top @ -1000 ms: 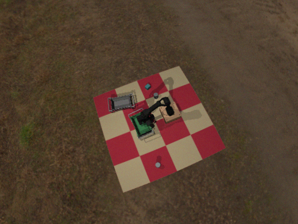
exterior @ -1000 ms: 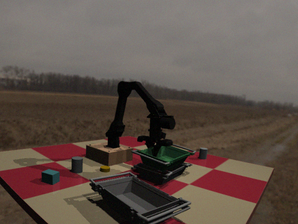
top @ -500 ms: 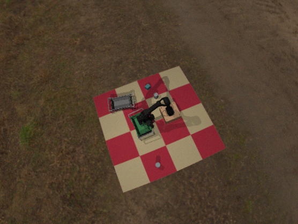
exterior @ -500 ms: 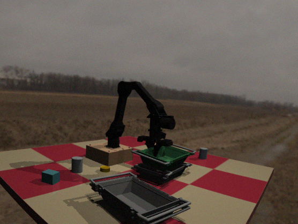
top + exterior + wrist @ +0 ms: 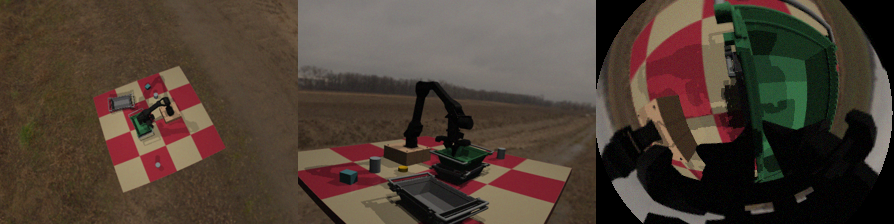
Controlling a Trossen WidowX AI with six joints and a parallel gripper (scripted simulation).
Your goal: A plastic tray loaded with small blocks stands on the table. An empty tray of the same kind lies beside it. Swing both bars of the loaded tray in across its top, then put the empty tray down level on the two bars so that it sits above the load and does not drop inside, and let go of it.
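Right now the green tray is 70 mm ahead of my gripper tip, 30 mm above it and 10 mm to the right of it. The rest, counted from my gripper tip: yellow disc 200 mm behind, 150 mm to the right, 80 mm below; then teal cube 440 mm to the right, 270 mm behind, 60 mm below.
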